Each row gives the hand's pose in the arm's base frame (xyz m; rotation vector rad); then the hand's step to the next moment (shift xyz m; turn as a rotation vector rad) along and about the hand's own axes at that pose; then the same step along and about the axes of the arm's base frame.
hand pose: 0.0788 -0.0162 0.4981 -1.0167 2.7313 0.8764
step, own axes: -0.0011 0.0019 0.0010 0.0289 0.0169 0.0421
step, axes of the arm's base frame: -0.0004 0.0023 0.0004 -0.0373 0.0170 -0.0349
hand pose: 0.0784 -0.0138 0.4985 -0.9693 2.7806 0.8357
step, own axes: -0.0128 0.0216 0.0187 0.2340 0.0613 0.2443
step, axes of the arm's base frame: -0.0045 0.0309 -0.0026 -0.2472 0.0379 -0.2359
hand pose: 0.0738 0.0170 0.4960 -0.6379 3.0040 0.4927
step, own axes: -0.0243 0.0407 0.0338 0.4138 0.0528 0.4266
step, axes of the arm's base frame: 0.0047 0.0553 -0.0176 -0.4148 0.0171 -0.4286
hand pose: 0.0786 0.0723 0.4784 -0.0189 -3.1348 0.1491
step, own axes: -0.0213 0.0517 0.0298 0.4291 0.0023 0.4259
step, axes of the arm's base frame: 0.0218 0.0484 -0.0346 -0.4306 -0.0329 -0.4231
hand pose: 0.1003 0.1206 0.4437 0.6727 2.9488 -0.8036
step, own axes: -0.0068 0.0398 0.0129 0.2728 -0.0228 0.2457
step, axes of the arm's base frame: 0.0211 0.0219 -0.0295 -0.2812 -0.0276 -0.2355
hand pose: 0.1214 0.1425 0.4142 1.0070 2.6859 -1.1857
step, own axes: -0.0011 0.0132 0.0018 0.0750 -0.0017 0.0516
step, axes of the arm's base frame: 0.0081 0.0048 -0.0095 -0.0712 0.0054 -0.0564
